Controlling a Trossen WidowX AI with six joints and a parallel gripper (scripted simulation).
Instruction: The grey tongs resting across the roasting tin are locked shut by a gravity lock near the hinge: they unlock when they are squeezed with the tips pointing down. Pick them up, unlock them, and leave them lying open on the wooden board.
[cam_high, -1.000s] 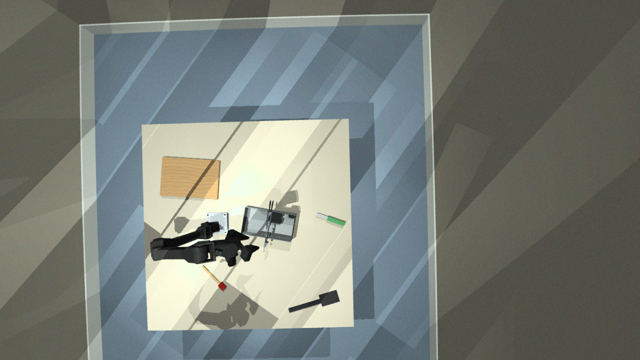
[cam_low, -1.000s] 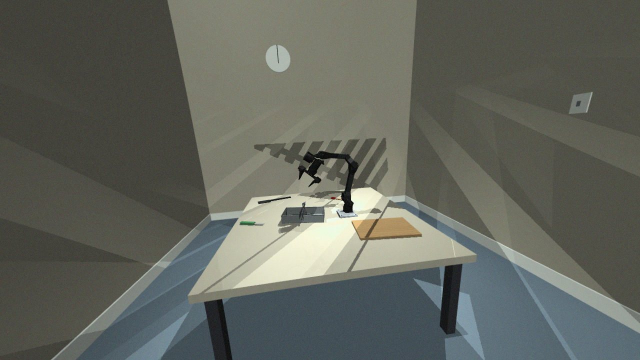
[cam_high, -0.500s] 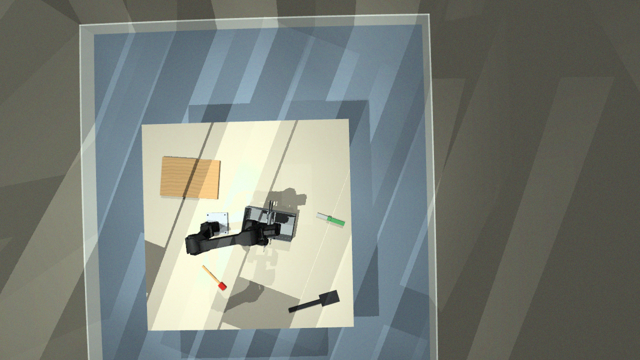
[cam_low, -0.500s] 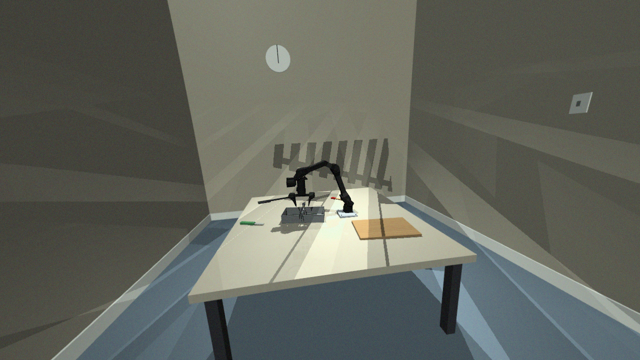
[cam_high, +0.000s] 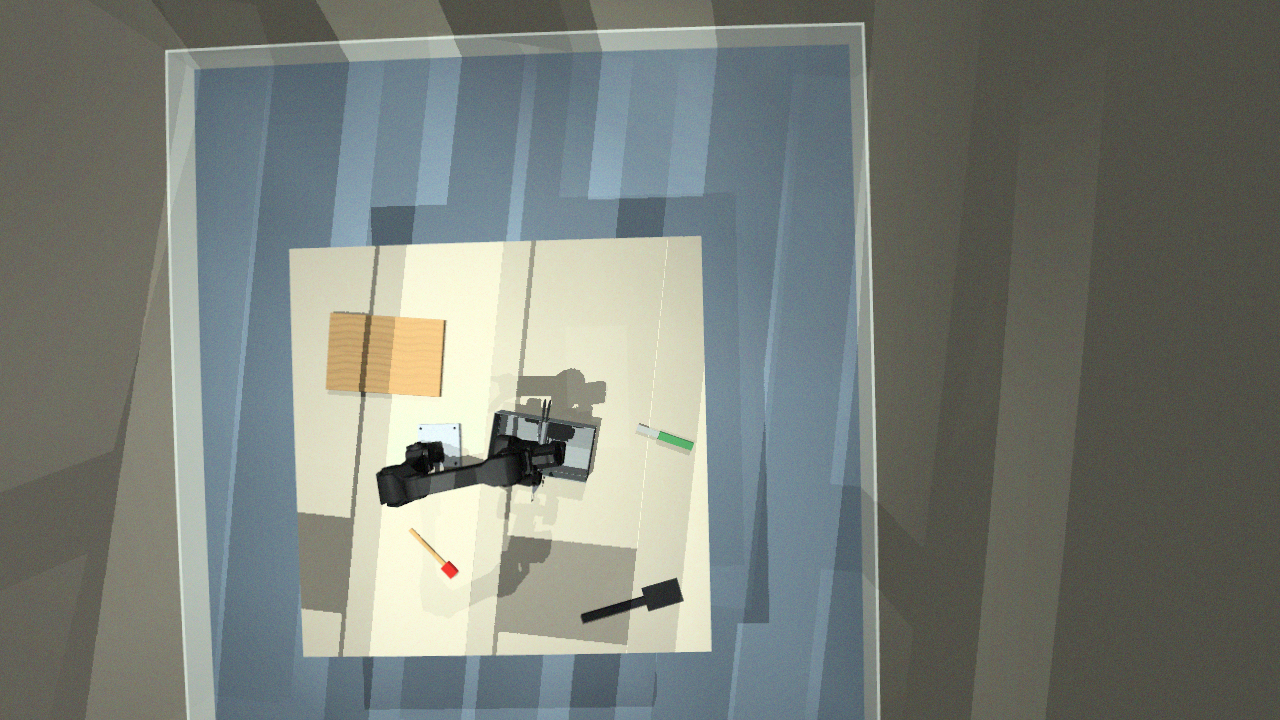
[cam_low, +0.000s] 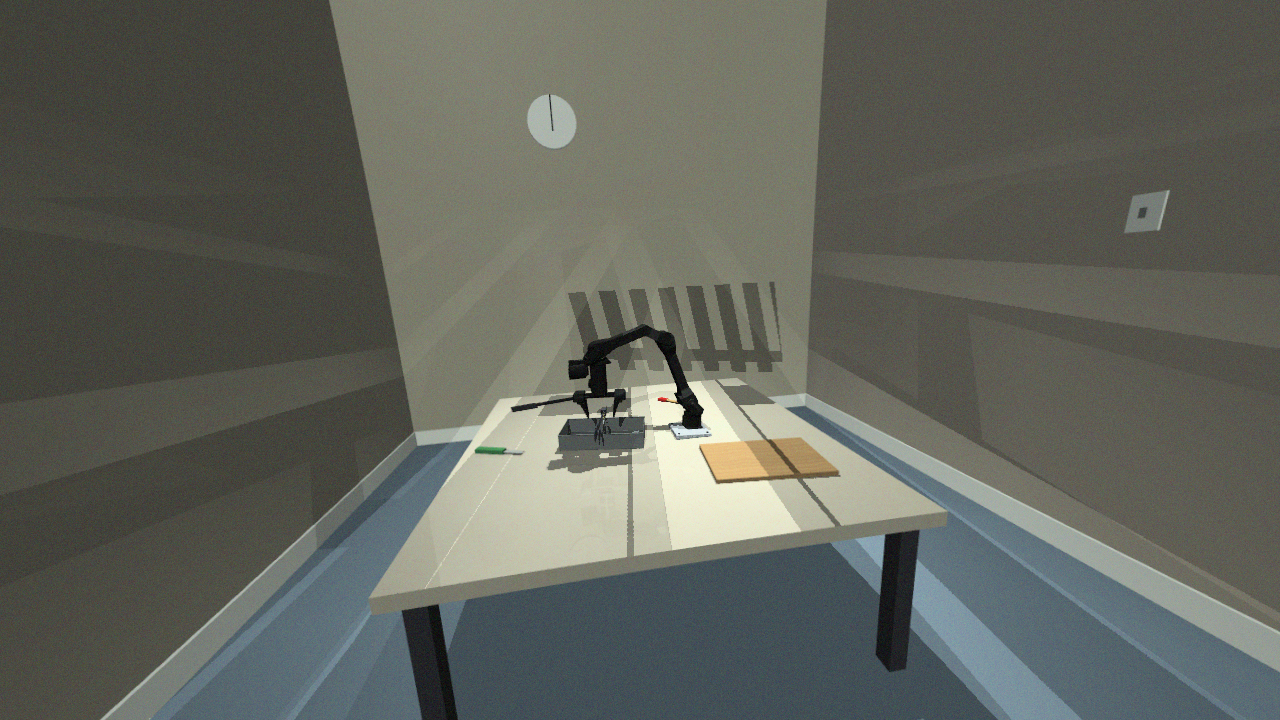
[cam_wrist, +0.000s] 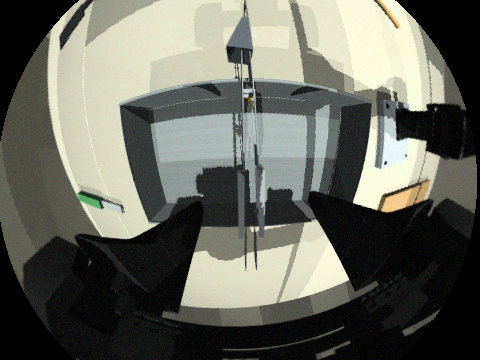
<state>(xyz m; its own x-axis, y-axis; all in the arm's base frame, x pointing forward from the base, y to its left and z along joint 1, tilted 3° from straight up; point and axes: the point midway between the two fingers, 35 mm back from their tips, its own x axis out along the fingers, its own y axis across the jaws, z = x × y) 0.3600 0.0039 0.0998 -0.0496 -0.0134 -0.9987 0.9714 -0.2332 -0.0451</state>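
The grey roasting tin is 70 mm below my gripper tip, 20 mm to the right of it and 10 mm behind it. Round my gripper tip: wooden board (470 mm behind, 320 mm to the left, 90 mm below); black spatula (550 mm to the right, 220 mm ahead, 90 mm below); red-headed wooden tool (390 mm behind, 340 mm to the right, 90 mm below).
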